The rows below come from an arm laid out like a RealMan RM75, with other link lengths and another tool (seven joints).
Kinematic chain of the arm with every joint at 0, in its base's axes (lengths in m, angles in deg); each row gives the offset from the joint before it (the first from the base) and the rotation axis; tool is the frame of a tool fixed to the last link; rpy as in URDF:
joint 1: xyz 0 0 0.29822 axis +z
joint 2: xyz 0 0 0 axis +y
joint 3: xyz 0 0 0.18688 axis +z
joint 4: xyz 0 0 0 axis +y
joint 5: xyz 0 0 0.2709 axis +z
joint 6: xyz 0 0 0 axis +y
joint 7: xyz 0 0 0.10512 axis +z
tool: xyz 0.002 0.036 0.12 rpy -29.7 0 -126.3
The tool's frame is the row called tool.
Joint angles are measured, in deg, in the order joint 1, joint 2, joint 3, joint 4, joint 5, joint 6, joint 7. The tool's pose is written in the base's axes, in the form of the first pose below.
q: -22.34 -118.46 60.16 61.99 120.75 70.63 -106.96
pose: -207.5 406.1 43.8 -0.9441 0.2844 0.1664 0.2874 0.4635 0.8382
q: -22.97 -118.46 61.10 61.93 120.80 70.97 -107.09
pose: -201.3 405.2 38.9 -0.9386 0.3035 0.1638 0.2981 0.4752 0.8279
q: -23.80 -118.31 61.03 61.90 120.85 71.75 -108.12
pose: -195.1 405.9 39.1 -0.9403 0.3048 0.1517 0.2903 0.4850 0.8249
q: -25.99 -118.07 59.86 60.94 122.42 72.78 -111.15
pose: -189.4 409.8 40.4 -0.9514 0.2759 0.1367 0.2650 0.5075 0.8199
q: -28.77 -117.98 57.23 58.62 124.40 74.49 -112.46
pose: -187.3 411.5 40.4 -0.9599 0.2541 0.1182 0.2412 0.5343 0.8102
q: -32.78 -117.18 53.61 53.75 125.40 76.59 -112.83
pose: -183.6 413.1 38.9 -0.9696 0.2334 0.0740 0.1980 0.5698 0.7976
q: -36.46 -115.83 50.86 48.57 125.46 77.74 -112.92
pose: -179.0 416.3 37.5 -0.9760 0.2157 0.0312 0.1569 0.5958 0.7876
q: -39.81 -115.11 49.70 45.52 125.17 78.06 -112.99
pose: -165.0 422.0 35.0 -0.9734 0.2290 0.0041 0.1460 0.6068 0.7813
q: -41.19 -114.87 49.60 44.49 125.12 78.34 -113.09
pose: -158.1 423.2 32.9 -0.9710 0.2390 -0.0044 0.1479 0.6151 0.7745
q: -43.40 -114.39 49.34 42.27 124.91 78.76 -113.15
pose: -148.5 424.2 28.8 -0.9682 0.2491 -0.0223 0.1449 0.6315 0.7617
